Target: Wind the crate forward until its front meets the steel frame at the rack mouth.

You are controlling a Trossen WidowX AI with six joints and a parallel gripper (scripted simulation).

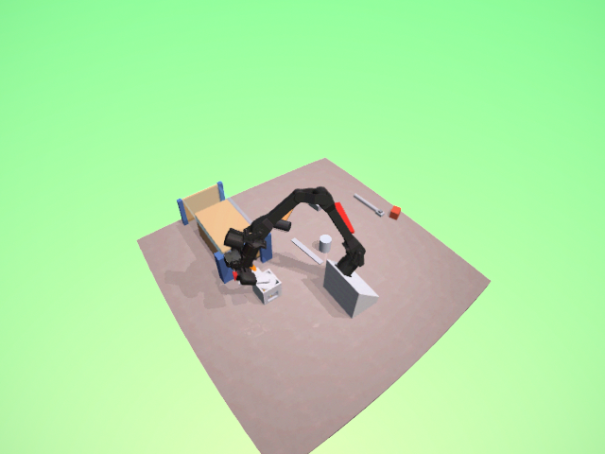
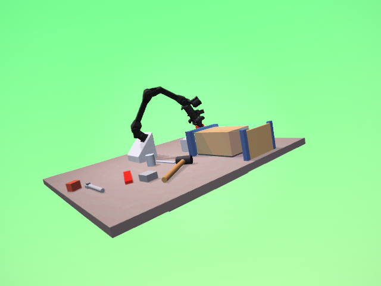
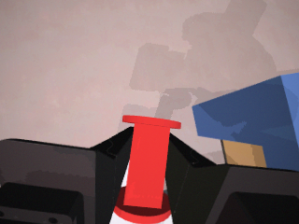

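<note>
Right now my gripper tip is 5 cm to the left of the winch handle, 3 cm above it and 2 cm past it. The rest, counted from my gripper tip: flat steel bar: 39 cm to the right, 13 cm below, 7 cm ahead; white winch: 12 cm to the right, 10 cm below, 6 cm behind; red grip: 2 cm to the right.
</note>
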